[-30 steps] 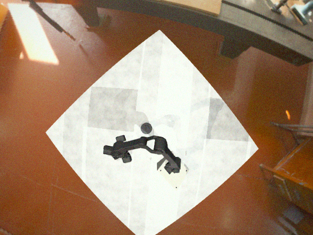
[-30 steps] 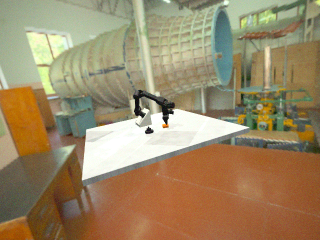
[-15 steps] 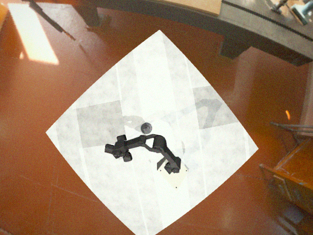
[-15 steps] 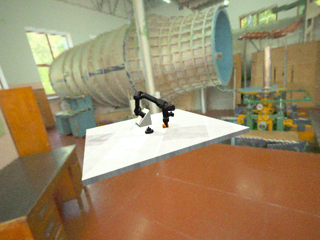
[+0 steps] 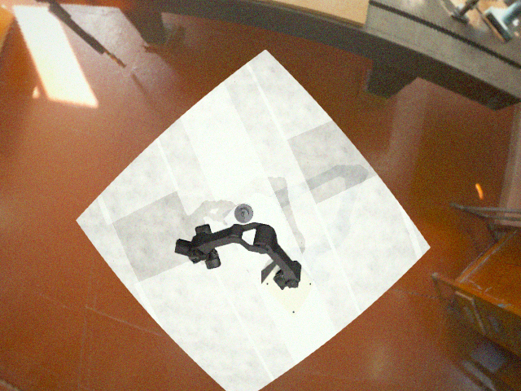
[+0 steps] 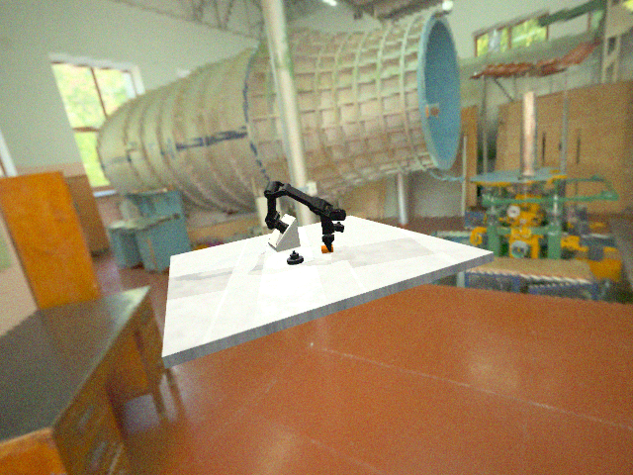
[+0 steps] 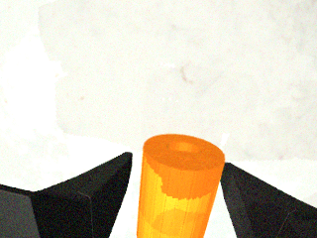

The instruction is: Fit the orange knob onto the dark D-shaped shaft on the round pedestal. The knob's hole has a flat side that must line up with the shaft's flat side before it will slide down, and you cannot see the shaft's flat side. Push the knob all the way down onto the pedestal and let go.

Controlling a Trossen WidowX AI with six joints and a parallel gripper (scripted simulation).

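My gripper tip is now 1 cm short of the pedestal, 20 cm to the left of it and 2 cm below it. The rest, counted from my gripper tip: orange knob (1 cm behind, 1 cm to the right, 1 cm above).
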